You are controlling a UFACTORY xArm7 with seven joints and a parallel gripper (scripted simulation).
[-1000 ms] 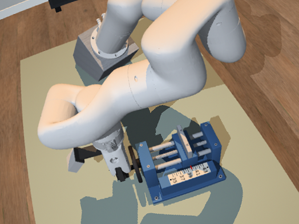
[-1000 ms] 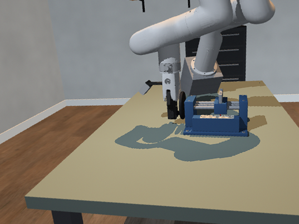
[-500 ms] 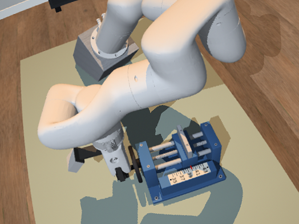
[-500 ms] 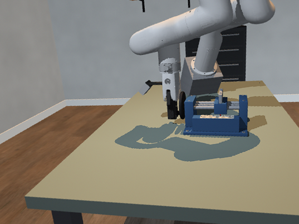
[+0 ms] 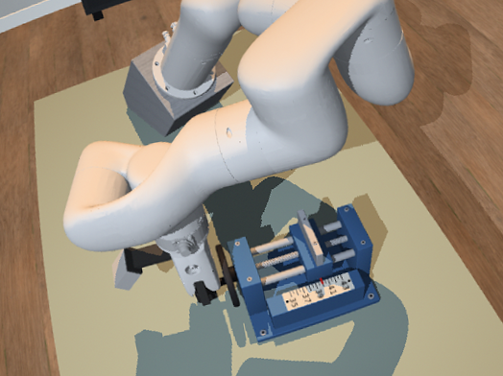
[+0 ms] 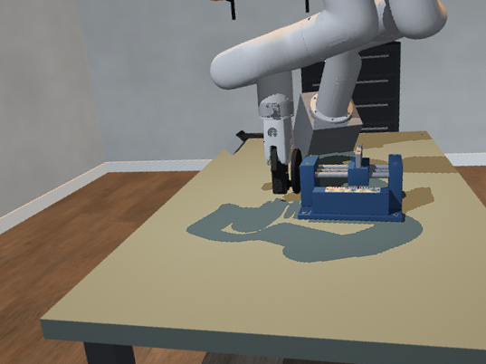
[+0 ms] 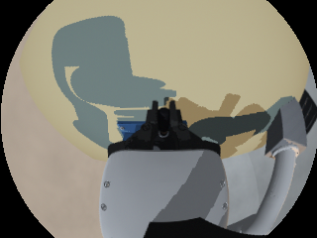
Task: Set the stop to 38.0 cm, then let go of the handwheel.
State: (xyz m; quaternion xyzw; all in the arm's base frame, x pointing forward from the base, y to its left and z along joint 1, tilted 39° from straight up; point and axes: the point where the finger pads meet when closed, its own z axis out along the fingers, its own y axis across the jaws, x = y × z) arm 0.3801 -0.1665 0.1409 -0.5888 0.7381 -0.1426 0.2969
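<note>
Right now my hand is 1 cm short of the handwheel, 2 cm to the right of it and 1 cm below it. Also, from my hand: stop plate (5 cm ahead, 16 cm to the left, 5 cm above).
</note>
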